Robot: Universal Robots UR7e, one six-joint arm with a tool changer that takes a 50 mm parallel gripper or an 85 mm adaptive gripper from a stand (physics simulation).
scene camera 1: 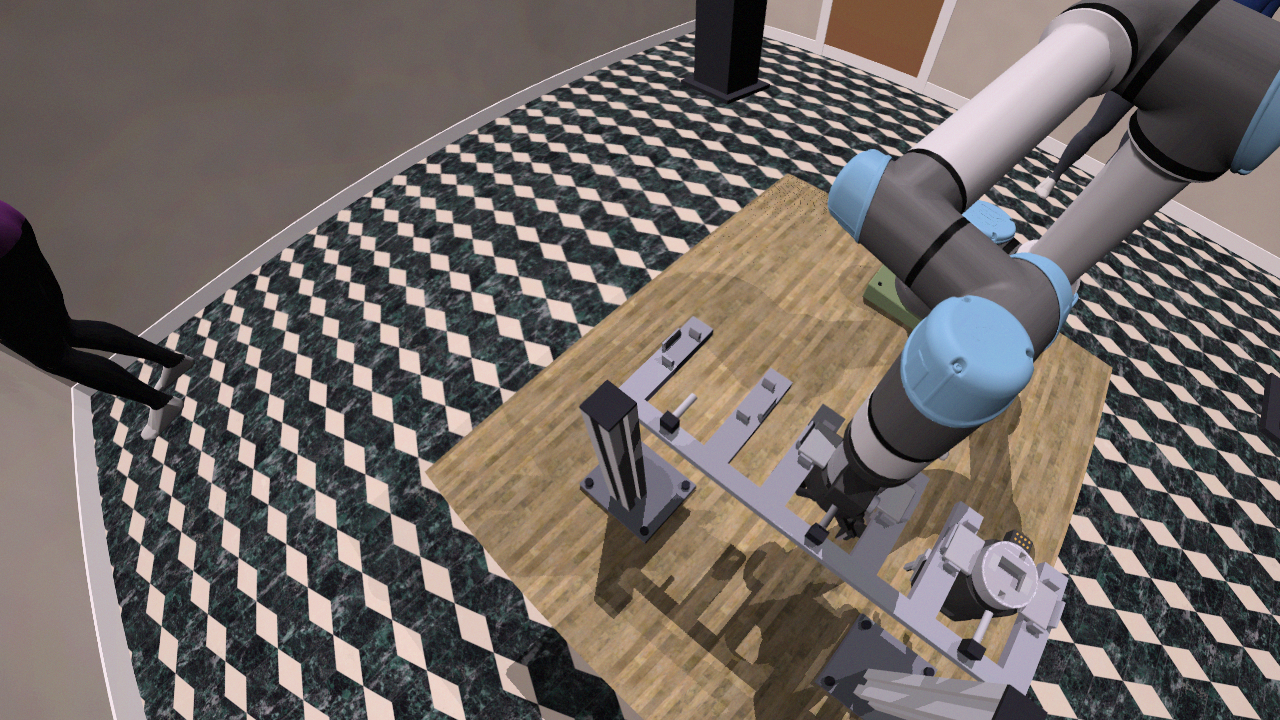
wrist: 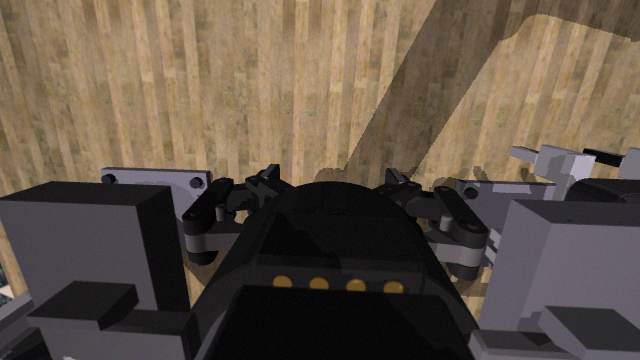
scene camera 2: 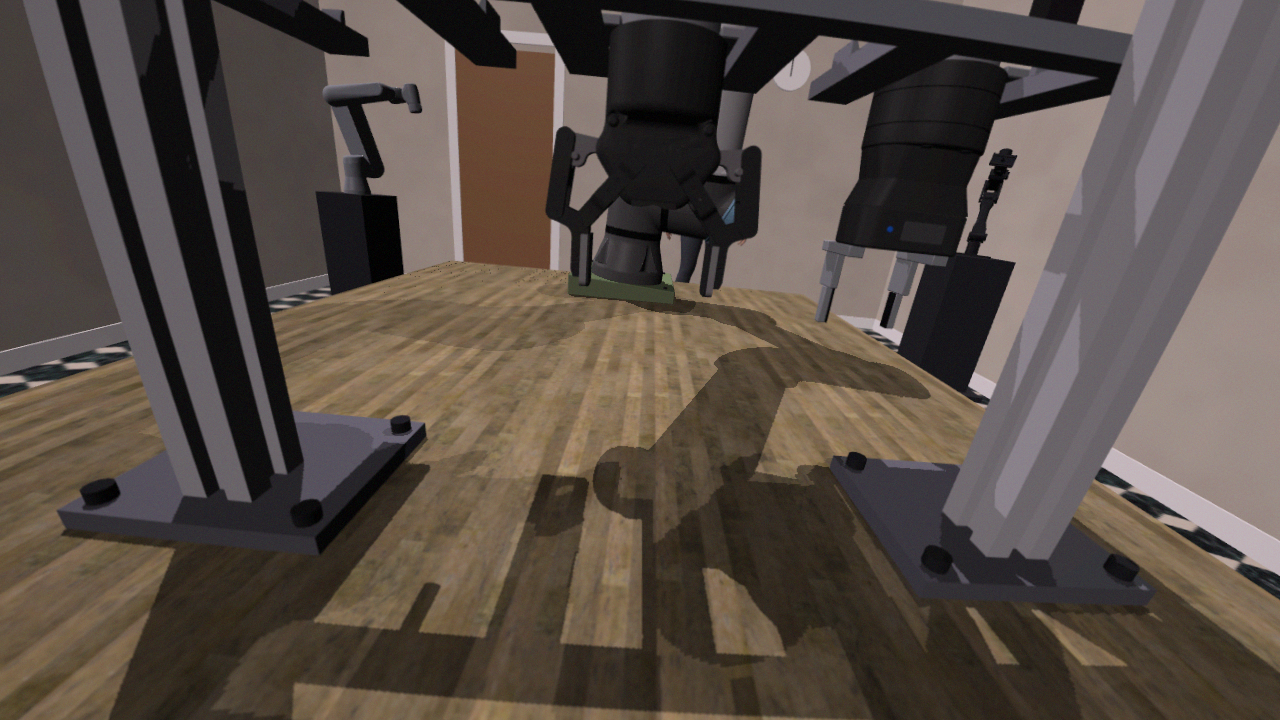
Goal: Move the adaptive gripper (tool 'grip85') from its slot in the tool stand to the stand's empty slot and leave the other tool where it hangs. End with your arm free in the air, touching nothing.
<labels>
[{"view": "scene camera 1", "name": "parallel gripper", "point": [999,576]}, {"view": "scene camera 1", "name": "black adaptive gripper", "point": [821,444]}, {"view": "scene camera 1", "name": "tool stand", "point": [638,487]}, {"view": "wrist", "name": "black adaptive gripper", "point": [335,235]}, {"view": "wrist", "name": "tool stand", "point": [90,253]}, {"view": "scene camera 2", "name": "parallel gripper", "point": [925,133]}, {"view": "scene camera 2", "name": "black adaptive gripper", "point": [659,147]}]
</labels>
